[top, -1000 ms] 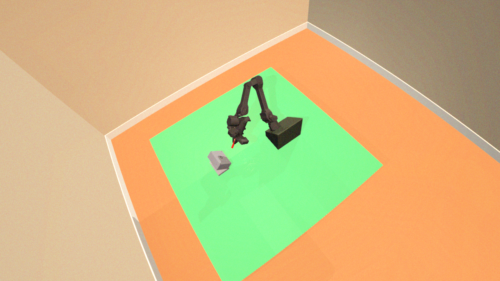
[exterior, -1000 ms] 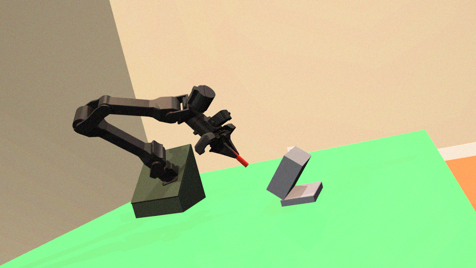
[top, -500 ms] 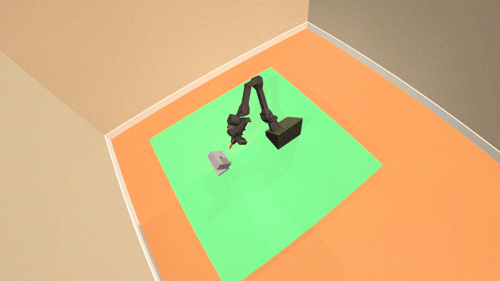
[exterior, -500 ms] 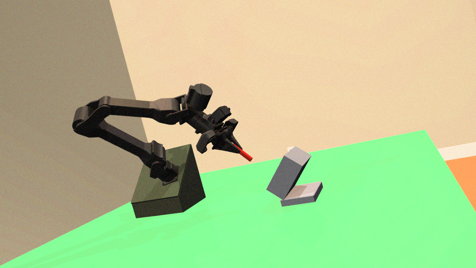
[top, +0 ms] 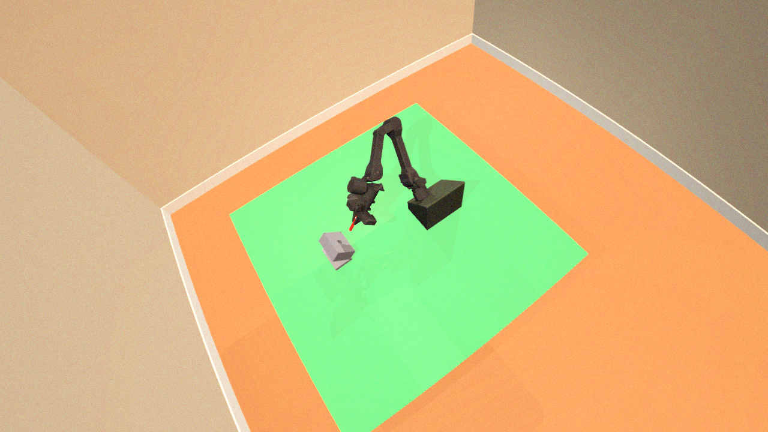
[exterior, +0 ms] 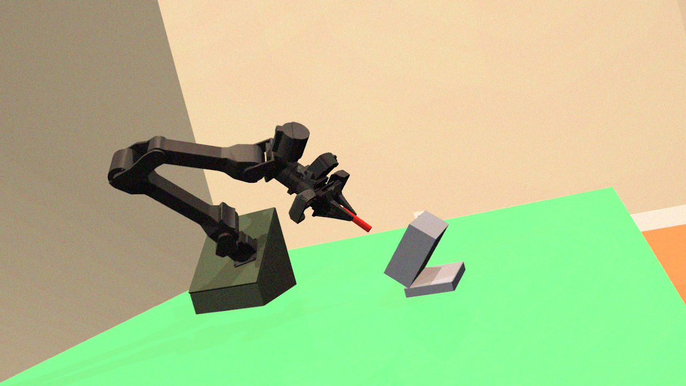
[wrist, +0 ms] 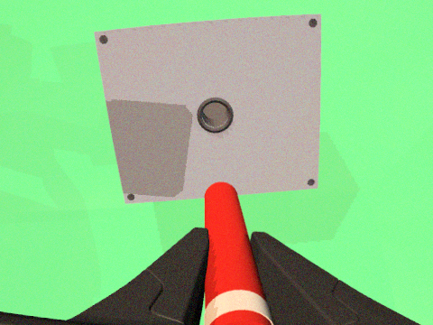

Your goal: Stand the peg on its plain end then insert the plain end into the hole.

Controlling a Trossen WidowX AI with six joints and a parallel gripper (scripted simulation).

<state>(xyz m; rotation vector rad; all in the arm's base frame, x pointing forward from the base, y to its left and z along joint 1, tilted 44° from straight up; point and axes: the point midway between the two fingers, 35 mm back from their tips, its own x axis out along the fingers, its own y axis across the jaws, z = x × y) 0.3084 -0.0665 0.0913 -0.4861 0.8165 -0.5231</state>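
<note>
The grey sloped panel is 11 cm ahead of my gripper tip, 8 cm below it and 1 cm to the right of it. Round my gripper tip: red peg 1 cm behind, 1 cm above; flat grey foot 15 cm below, 13 cm ahead, 2 cm to the right.
</note>
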